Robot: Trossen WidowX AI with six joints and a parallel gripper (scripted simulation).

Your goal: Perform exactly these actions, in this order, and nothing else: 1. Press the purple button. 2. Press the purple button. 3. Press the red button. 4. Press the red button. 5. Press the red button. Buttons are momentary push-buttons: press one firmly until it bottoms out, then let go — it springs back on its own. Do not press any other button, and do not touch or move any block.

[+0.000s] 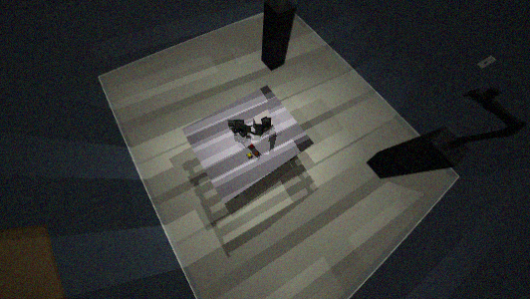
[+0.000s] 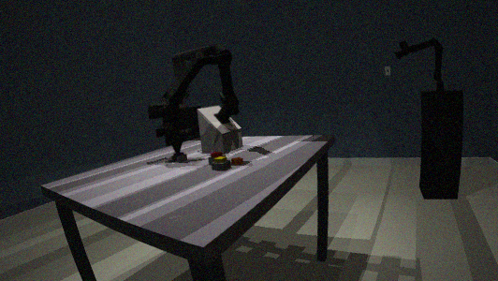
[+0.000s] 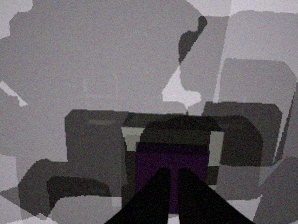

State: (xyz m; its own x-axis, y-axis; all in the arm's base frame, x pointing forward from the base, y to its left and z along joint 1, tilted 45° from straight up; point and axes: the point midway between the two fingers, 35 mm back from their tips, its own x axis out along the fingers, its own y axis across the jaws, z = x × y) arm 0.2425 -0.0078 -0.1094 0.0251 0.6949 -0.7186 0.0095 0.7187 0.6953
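Now: the purple button 10 mm below my gripper tip. Also, from my gripper tip: orange block: 290 mm to the left, 30 mm below; red button: 200 mm to the left.
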